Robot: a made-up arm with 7 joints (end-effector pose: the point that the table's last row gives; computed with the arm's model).
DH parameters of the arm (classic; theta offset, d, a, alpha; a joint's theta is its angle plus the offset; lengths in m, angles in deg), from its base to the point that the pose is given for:
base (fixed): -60.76 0 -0.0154 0
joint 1: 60.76 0.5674 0.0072 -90
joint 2: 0 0.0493 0.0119 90
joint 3: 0 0.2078 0.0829 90
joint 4: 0 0.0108 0.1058 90
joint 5: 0 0.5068 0.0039 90
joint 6: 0 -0.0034 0.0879 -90
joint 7: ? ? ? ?
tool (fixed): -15.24 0.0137 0 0
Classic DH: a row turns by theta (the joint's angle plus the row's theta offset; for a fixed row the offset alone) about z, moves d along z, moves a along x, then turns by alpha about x.
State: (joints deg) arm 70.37 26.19 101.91 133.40 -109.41 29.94 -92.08
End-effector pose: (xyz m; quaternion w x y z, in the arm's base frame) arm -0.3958 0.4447 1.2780 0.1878 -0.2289 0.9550 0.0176
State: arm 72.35 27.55 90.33 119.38 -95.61 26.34 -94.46
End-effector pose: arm -0.5210 0.5137 1.1321 0.2646 -0.3113 0.9081 -0.0922
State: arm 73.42 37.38 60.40 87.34 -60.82 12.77 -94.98
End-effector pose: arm -0.5355 0.6925 0.5980 0.1590 -0.4294 0.7533 -0.4721
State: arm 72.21 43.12 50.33 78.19 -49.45 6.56 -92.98
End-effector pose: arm -0.4544 0.6999 0.4043 0.0187 -0.4095 0.6970 -0.5883
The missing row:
joint 7: 30.37 0.1442 -0.0314 118.69
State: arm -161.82 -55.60 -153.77 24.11 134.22 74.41 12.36
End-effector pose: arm -0.0650 0.2293 0.0593 0.0599 -0.1523 0.9099 -0.3811
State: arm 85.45 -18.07 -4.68 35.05 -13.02 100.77 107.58
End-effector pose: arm 0.0497 0.4902 0.3974 0.4582 -0.7078 -0.0825 -0.5312
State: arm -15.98 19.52 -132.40 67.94 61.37 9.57 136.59
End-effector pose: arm -0.6080 -0.2690 0.8479 0.5314 -0.7571 0.3328 0.1834
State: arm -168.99 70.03 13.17 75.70 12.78 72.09 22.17
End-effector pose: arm -0.2540 -0.2847 -0.0445 0.0463 -0.5354 -0.6189 0.5728
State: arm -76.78 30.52 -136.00 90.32 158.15 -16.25 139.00
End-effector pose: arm -0.4647 0.2770 0.9776 0.2489 0.5945 -0.7255 0.2416
